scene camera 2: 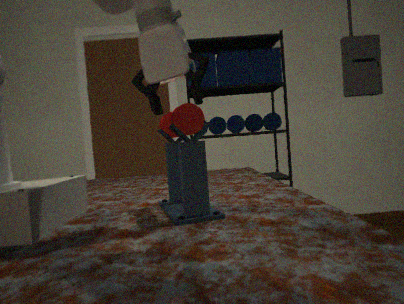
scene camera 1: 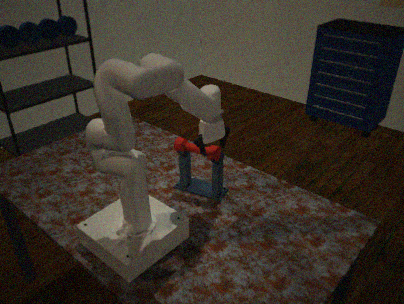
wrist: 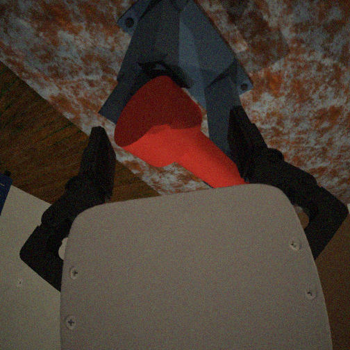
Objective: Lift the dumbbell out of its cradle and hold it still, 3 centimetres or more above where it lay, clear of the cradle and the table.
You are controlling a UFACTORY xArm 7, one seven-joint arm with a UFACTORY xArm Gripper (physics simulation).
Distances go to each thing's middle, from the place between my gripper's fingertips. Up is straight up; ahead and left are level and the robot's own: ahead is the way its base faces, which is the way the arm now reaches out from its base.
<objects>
Now: the red dumbbell [scene camera 2: 188, 118] 10 mm ahead of my hand, 80 mm to the left of it and 20 mm below it. Also, from my hand: blue-grey cradle [scene camera 2: 188, 202] 10 mm ahead, 70 mm to the left, 130 mm below.
</objects>
